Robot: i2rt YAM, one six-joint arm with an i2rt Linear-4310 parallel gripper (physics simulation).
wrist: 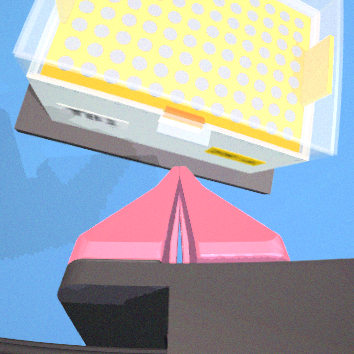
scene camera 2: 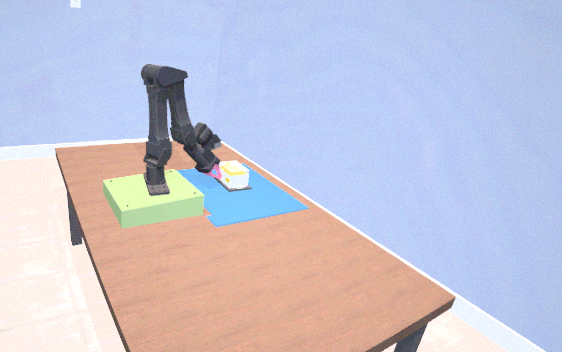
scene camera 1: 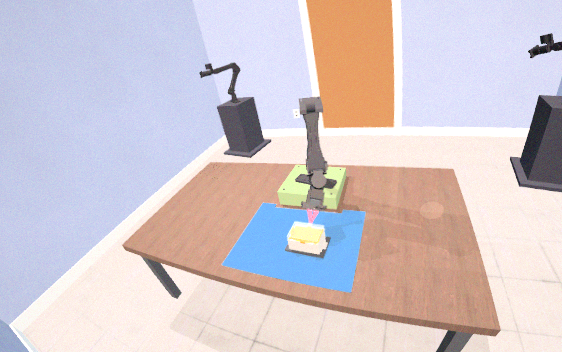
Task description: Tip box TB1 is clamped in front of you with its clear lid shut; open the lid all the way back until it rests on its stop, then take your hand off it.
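Frame: origin at the arm's base, x ahead, y left, z up, level; metres.
Where they show: gripper, fingertip midpoint: [wrist: 179,177] [scene camera 2: 220,178] [scene camera 1: 309,228]; arm's base, link origin: [scene camera 2: 156,184].
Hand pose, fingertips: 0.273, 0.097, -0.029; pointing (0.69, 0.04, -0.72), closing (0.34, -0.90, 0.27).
Things, the pixels of their top centre, and the offset from my fingertips, as dx, dy, dz. "*": a spot on its surface instead. Level surfaces: height alone.
- Tip box TB1, top centre: [wrist: 219,5] [scene camera 1: 305,230] [scene camera 2: 233,166] +0.058, +0.018, +0.045
- dark base plate, surface spot: [wrist: 100,142] * +0.006, +0.043, -0.025
- clear front tab, top centre: [wrist: 184,128] +0.012, +0.012, +0.032
- blue mat, surface height: dz -0.032
- brown table, surface height: dz -0.036
Tip box TB1 [scene camera 1: 306,245] [scene camera 2: 241,181] [wrist: 142,121] is a pale box with a yellow tip rack inside, sitting on a dark base plate [wrist: 100,142]. Its clear lid [wrist: 326,132] looks shut over the rack. A clear front tab [wrist: 184,132] with an orange strip sits midway along the side facing the arm. My gripper [scene camera 1: 311,222] [scene camera 2: 219,176] [wrist: 179,177] is shut and empty, its pink fingertips together. In the wrist view, the tips appear just below the tab, over the base plate's near edge. Whether they touch the box cannot be told.
A blue mat [scene camera 1: 255,250] [scene camera 2: 260,207] lies under the box on the brown table [scene camera 1: 415,260] [scene camera 2: 260,280]. The arm stands on a green block [scene camera 1: 295,187] [scene camera 2: 160,212] behind the mat. Other arms stand on dark pedestals [scene camera 1: 241,125] [scene camera 1: 545,145] away from the table.
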